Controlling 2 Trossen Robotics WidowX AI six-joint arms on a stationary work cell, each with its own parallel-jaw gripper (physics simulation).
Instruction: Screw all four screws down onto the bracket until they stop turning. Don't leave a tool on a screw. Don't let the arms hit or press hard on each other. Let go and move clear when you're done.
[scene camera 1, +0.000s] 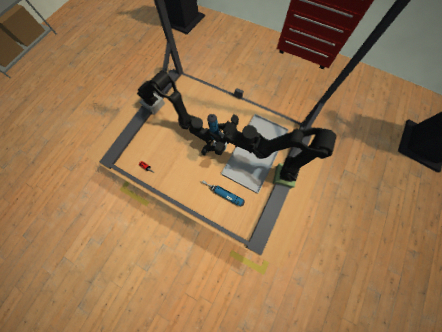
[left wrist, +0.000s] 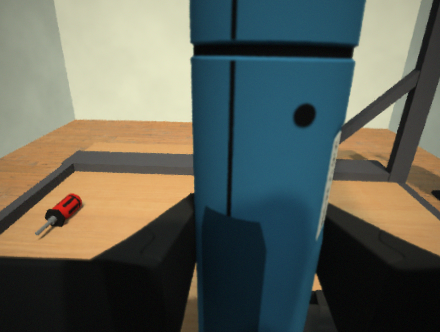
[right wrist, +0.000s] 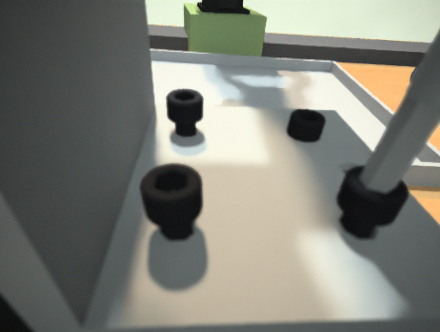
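Where they show: left gripper, fingertip midpoint: (scene camera 1: 210, 127) (left wrist: 250, 204); right gripper, fingertip midpoint: (scene camera 1: 225, 147) (right wrist: 238, 196); left arm's base at its link origin: (scene camera 1: 286, 174) (right wrist: 222, 9); right arm's base at its link origin: (scene camera 1: 150, 100).
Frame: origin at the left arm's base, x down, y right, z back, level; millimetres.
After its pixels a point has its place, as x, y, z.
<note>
My left gripper (scene camera 1: 215, 133) @(-158, 57, -419) (left wrist: 250, 204) @(-158, 57, -419) is shut on an upright blue electric screwdriver (scene camera 1: 213, 121) @(-254, 38, -390) (left wrist: 272, 150) @(-197, 49, -380). Its grey bit (right wrist: 407, 135) leans into the near right screw (right wrist: 372, 202) @(-22, 57, -397), whose shank shows below the head. The near left screw (right wrist: 172, 197) and far left screw (right wrist: 185, 107) @(-22, 84, -359) also stand up with shanks showing. The far right screw (right wrist: 306, 126) @(-17, 51, -363) sits with its head down at the plate. The grey bracket (right wrist: 240, 200) @(-12, 75, -384) fills the right wrist view. My right gripper (scene camera 1: 214, 147) is shut on the bracket; its fingers are mostly hidden.
A pale tray (scene camera 1: 240, 172) @(49, -44, -228) (right wrist: 357, 92) @(44, -106, -194) lies at the right. A second blue screwdriver (scene camera 1: 227, 195) @(14, -188, -259) lies in front of it. A red screwdriver (scene camera 1: 144, 165) @(24, -166, -732) (left wrist: 66, 207) @(29, -158, -728) lies at the front left. The two arms' wrists are very close together at mid-table.
</note>
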